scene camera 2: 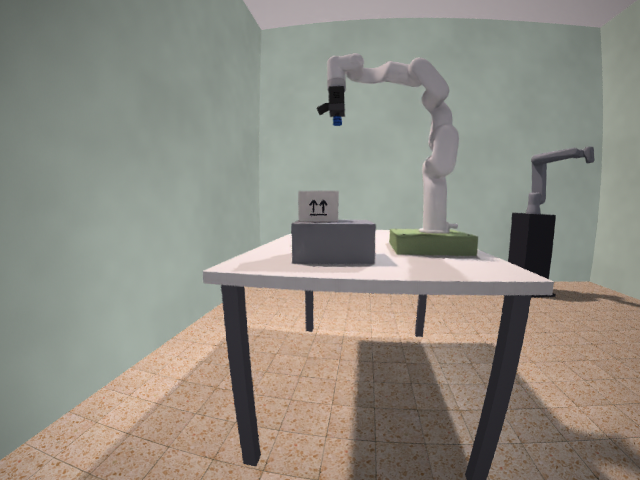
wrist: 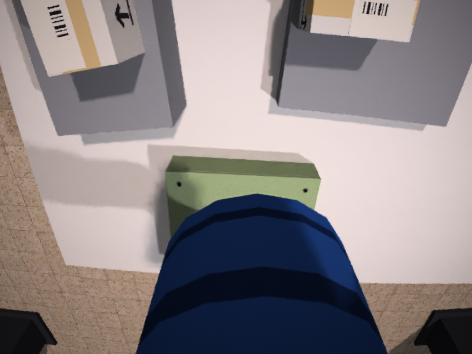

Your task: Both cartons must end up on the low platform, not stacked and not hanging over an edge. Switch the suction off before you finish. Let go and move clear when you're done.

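Seen in the pictures: end effector, tool point: (scene camera 2: 337,124) (wrist: 254,269); arm's base, origin of the base link: (scene camera 2: 434,232).
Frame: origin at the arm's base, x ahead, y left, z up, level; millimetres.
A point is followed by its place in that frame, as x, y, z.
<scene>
My suction cup (scene camera 2: 337,122) (wrist: 257,207) is blue, points down and holds nothing. It hangs high above the table. One carton (scene camera 2: 318,206) {456, 230, 102} (wrist: 82,32) {437, 169, 152}, with arrow marks and tan tape, stands on a tall grey block (scene camera 2: 333,243) {402, 315, -6} (wrist: 117,110) {318, 192, 52}. The other carton (wrist: 377,21) {443, -172, 76} stands on a wider grey block (wrist: 365,95) {324, -213, -20} at the upper right of the wrist view, which looks lower and seems to be the low platform. Its far part is cut off, and this second pair does not show in the scene view. The cartons are apart.
A green plinth (scene camera 2: 433,244) {50, 154, -29} (wrist: 240,185) {151, 3, -1} stands at the arm's base; the cup hides part of it in the wrist view. The white table (scene camera 2: 258,273) {590, 451, -68} (wrist: 220,130) {238, 44, -68} carries the blocks. A grey arm (scene camera 2: 538,178) stands on a black pedestal (scene camera 2: 531,248) behind at right.
</scene>
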